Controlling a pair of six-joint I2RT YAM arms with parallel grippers.
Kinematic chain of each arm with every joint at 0, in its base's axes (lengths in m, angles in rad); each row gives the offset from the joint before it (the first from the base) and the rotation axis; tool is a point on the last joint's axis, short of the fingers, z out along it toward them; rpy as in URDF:
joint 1: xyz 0 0 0.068 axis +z
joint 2: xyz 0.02 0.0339 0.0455 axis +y
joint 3: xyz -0.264 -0.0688 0 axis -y
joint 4: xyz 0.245 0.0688 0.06 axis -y
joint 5: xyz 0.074 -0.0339 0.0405 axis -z
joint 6: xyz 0.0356 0 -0.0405 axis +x
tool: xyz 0 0 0 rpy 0 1.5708 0
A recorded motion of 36 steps. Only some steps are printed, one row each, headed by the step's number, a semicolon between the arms.
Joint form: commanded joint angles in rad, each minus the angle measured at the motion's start. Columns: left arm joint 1, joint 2, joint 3, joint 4, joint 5, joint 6; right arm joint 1, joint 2, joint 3, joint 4, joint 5, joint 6.
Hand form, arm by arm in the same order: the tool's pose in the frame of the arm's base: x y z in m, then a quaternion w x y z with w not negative. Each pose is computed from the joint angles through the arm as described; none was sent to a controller.
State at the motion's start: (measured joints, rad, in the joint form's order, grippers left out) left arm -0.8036 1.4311 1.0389 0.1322 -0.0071 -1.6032; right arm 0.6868 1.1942 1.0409 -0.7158 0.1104 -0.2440
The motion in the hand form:
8: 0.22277 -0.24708 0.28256 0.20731 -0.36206 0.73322 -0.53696; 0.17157 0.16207 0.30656 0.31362 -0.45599 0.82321 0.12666
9: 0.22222 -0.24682 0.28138 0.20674 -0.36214 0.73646 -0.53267; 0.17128 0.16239 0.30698 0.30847 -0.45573 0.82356 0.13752
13: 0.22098 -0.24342 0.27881 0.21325 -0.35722 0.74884 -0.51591; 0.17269 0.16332 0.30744 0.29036 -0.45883 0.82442 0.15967
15: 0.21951 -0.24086 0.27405 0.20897 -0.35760 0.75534 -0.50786; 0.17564 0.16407 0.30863 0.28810 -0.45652 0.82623 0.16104
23: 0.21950 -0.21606 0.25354 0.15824 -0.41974 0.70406 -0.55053; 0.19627 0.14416 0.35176 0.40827 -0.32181 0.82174 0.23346
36: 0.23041 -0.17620 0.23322 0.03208 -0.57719 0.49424 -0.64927; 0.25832 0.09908 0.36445 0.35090 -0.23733 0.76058 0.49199
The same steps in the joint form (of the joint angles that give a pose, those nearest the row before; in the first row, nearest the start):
8: -0.0439 0.0014 -0.0677 -0.0168 -0.0907 -0.0930; 0.0561 -0.0245 0.0270 -0.0684 -0.2036 0.0085
9: -0.0447 0.0009 -0.0686 -0.0267 -0.0911 -0.0909; 0.0545 -0.0226 0.0306 -0.0742 -0.2267 0.0156
13: -0.0412 -0.0079 -0.0732 -0.0631 -0.0958 -0.0627; 0.0449 -0.0065 0.0478 -0.0996 -0.2834 0.0191
15: -0.0385 -0.0135 -0.0883 -0.0752 -0.0882 -0.0607; 0.0382 0.0060 0.0612 -0.1047 -0.2892 0.0200
23: 0.0232 -0.0659 -0.2396 0.0827 -0.0184 -0.2346; -0.0885 -0.0544 0.1021 0.1006 -0.3537 0.2227
36: 0.1516 -0.0890 -0.4347 0.4503 0.0137 -0.7799; -0.4244 0.0759 0.1567 0.3157 -1.0474 0.5020

